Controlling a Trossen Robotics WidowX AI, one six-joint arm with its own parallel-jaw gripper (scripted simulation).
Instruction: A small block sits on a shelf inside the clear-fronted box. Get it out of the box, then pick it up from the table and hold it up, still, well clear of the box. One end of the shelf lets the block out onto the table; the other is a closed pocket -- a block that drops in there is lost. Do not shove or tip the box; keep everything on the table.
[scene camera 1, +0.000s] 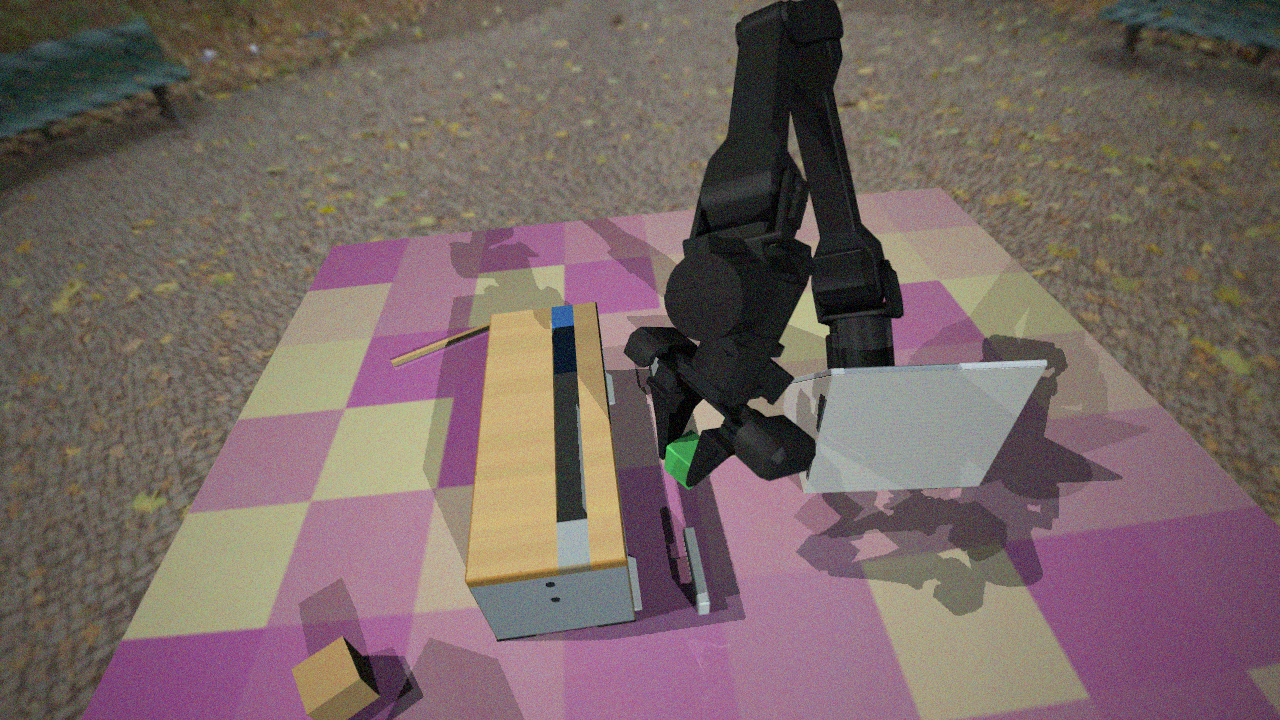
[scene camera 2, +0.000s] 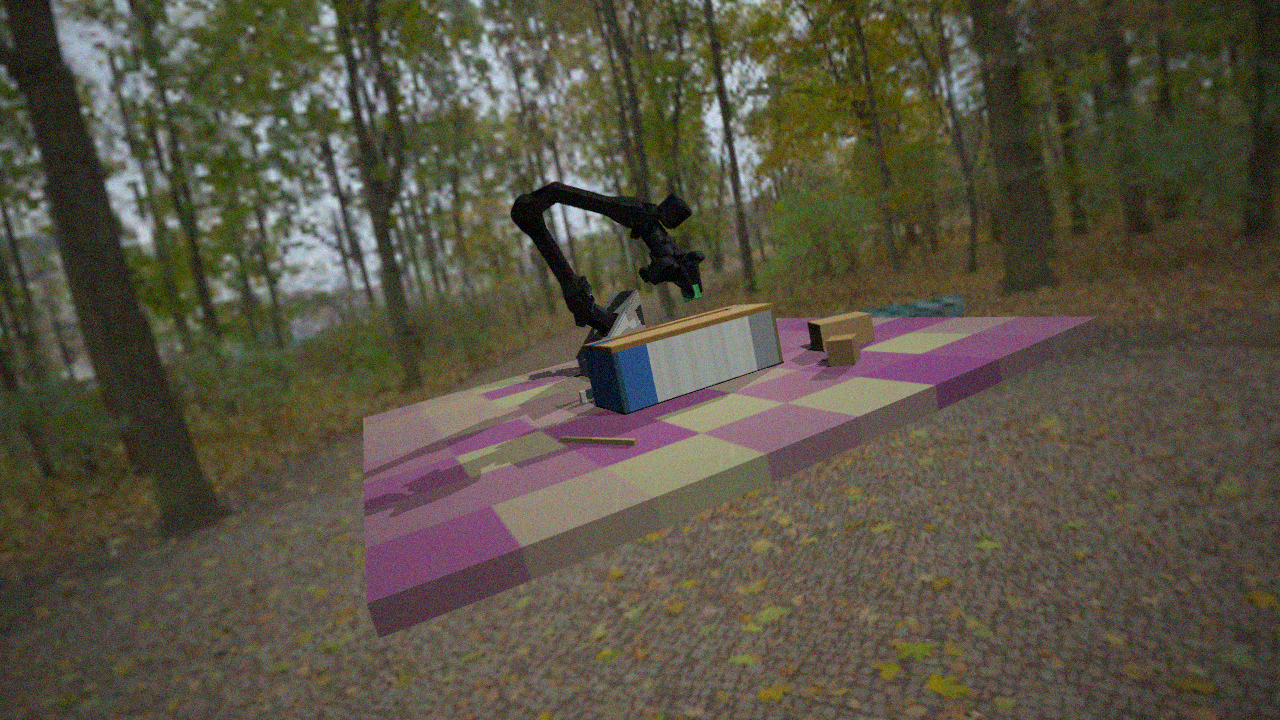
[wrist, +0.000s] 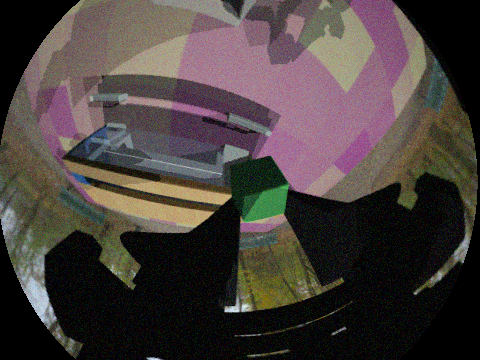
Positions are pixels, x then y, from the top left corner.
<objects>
my gripper: scene camera 1; scene camera 2; wrist 257, 196
long box: scene camera 1; scene camera 2; wrist 164, 177
same spot on my gripper: (scene camera 2: 685, 276) = (scene camera 1: 655, 415)
same spot on long box: (scene camera 1: 547, 552) = (scene camera 2: 745, 305)
</objects>
